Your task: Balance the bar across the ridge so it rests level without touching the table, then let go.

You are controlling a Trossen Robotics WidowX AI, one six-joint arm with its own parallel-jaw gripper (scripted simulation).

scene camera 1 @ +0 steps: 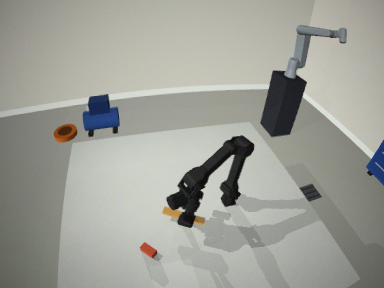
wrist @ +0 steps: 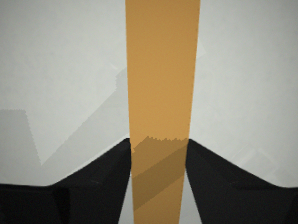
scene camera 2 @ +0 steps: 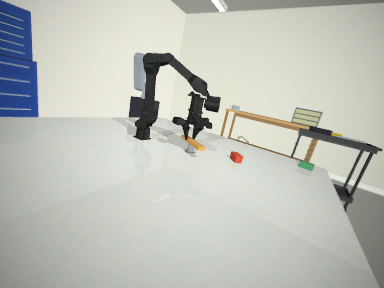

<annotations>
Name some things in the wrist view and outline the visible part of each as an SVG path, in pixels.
The gripper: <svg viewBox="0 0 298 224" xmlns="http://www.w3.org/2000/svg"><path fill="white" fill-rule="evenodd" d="M189 139L185 170L202 224L298 224L298 187L286 188L268 183L249 171L241 169L232 162L228 162L207 147L203 147L196 141ZM130 138L125 138L84 168L77 170L53 185L0 184L0 224L118 224L131 172Z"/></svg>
A bar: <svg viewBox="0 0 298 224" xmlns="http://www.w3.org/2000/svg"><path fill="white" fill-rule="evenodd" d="M125 0L134 224L179 224L190 133L201 2L200 0Z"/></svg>
</annotations>
